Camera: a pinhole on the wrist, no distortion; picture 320 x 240 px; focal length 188.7 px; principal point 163.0 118.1 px. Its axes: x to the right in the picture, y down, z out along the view. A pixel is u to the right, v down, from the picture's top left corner.
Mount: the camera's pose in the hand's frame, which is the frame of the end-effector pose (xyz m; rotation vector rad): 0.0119 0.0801 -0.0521 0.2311 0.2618 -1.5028
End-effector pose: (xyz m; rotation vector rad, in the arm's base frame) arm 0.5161 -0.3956 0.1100 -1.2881 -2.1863 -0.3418
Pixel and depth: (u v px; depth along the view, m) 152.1 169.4 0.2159
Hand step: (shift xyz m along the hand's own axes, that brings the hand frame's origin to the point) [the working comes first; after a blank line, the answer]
In the camera's frame: -0.0125 0.0587 0.2159

0.0759 0.0282 0.1563
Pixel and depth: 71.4 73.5 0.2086
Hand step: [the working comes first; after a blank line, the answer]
In the camera's frame: -0.1013 -0.0493 0.2086

-0.0366 0.1087 0.1782
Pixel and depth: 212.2 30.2 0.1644
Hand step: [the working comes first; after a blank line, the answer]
In the camera's frame: 0.0429 -0.0766 0.1644

-0.0579 -0.0159 0.0916
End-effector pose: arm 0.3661 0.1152 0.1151 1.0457 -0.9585 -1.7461
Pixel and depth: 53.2 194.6 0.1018
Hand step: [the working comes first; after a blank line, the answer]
In the camera's frame: -0.0592 0.0413 0.1018

0.0530 0.1070 0.0626
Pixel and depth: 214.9 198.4 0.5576
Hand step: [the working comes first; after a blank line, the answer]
In the camera's frame: 0.1534 0.2373 0.5576

0.2719 -0.2252 0.4274
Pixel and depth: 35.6 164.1 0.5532
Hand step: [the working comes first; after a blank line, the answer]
In the camera's frame: -0.3735 0.1349 0.5532

0.1433 0.2704 0.5884
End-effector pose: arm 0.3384 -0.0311 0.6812 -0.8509 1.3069 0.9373
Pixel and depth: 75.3 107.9 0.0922
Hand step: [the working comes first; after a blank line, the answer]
In the camera's frame: -0.0429 -0.0050 0.0922

0.0074 0.0919 0.0489
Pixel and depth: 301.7 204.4 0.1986
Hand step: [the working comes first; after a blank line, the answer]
In the camera's frame: 0.1460 0.0908 0.1986

0.1154 -0.1150 0.0902
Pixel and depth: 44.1 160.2 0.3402
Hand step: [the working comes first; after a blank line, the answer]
In the camera's frame: -0.2144 0.0759 0.3402

0.0865 0.1822 0.3371
